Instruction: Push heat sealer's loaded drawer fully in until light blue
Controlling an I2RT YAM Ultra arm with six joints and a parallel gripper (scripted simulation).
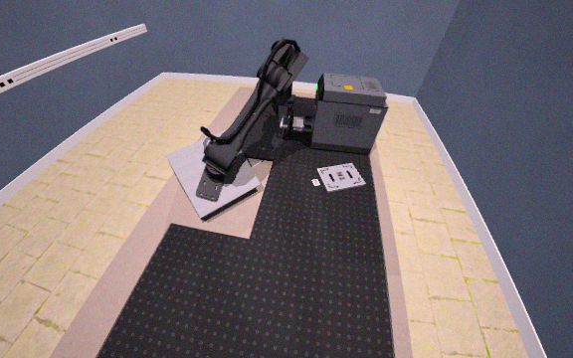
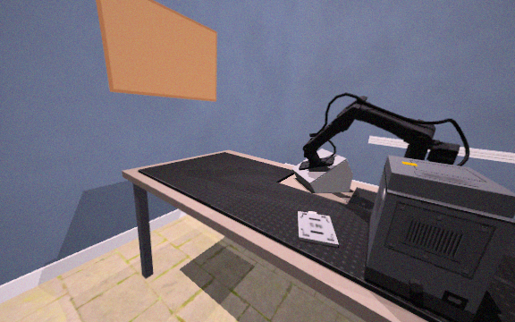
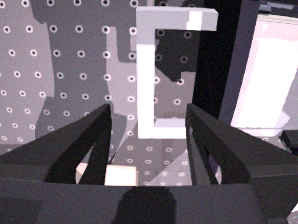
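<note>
Now: the sealer drawer 11 cm ahead of my hand and 4 cm below it. The rest, counted from my hand: white tag 14 cm ahead, 30 cm to the right, 11 cm below.
</note>
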